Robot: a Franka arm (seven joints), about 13 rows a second.
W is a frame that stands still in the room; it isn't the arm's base.
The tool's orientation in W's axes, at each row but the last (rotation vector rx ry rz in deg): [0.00, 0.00, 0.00]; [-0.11, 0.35, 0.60]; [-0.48, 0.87, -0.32]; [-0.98, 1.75, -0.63]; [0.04, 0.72, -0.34]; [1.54, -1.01, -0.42]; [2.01, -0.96, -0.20]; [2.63, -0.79, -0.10]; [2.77, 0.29, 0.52]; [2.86, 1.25, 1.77]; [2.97, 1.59, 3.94]
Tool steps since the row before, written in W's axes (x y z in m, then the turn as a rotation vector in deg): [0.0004, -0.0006, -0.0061, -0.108, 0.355, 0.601]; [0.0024, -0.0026, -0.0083, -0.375, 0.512, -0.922]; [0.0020, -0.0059, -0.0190, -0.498, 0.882, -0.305]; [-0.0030, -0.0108, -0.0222, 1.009, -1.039, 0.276]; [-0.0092, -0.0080, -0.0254, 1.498, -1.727, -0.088]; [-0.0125, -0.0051, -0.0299, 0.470, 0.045, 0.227]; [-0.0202, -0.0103, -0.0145, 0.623, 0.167, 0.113]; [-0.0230, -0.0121, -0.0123, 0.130, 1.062, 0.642]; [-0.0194, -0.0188, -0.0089, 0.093, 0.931, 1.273]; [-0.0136, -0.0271, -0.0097, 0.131, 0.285, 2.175]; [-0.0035, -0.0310, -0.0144, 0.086, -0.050, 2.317]
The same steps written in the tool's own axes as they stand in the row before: [0.0004, -0.0006, -0.0061, -0.108, 0.355, 0.601]; [0.0024, -0.0026, -0.0083, -0.364, 0.518, -0.923]; [0.0023, -0.0057, -0.0190, -0.498, 0.882, -0.305]; [-0.0022, -0.0104, -0.0225, 1.012, -1.033, 0.289]; [-0.0088, -0.0081, -0.0255, 1.509, -1.718, -0.068]; [-0.0130, -0.0060, -0.0295, 0.474, 0.054, 0.217]; [-0.0204, -0.0109, -0.0138, 0.624, 0.173, 0.097]; [-0.0231, -0.0127, -0.0114, 0.137, 1.091, 0.591]; [-0.0195, -0.0190, -0.0081, 0.095, 0.991, 1.227]; [-0.0142, -0.0271, -0.0086, 0.094, 0.390, 2.161]; [-0.0053, -0.0314, -0.0129, 0.022, 0.066, 2.318]
